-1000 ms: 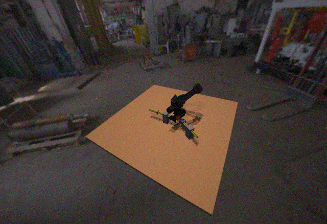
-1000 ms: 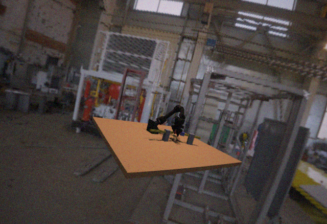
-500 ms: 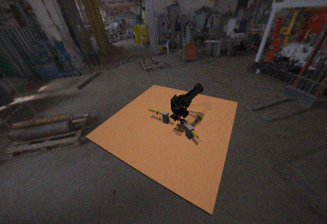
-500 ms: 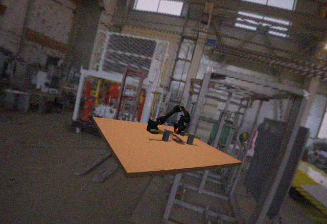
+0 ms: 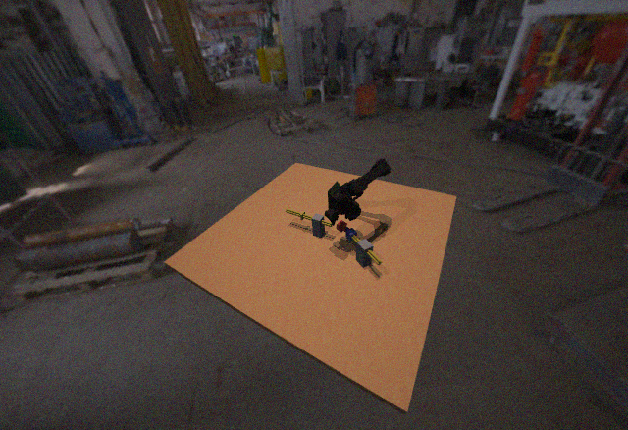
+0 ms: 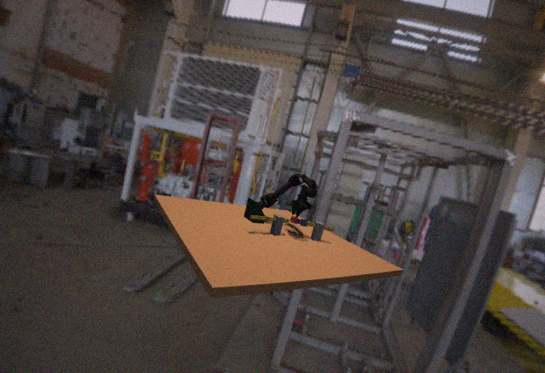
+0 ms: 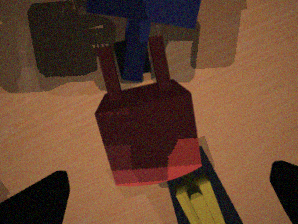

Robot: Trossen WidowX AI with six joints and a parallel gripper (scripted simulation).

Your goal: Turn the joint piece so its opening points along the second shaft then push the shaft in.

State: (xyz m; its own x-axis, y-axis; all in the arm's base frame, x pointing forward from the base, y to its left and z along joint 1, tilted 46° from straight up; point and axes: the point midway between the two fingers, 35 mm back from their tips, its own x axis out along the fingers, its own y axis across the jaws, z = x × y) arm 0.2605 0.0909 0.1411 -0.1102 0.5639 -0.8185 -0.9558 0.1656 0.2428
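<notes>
Right now the red joint piece is 1 cm to the left of my gripper tip and 3 cm below it.
</notes>
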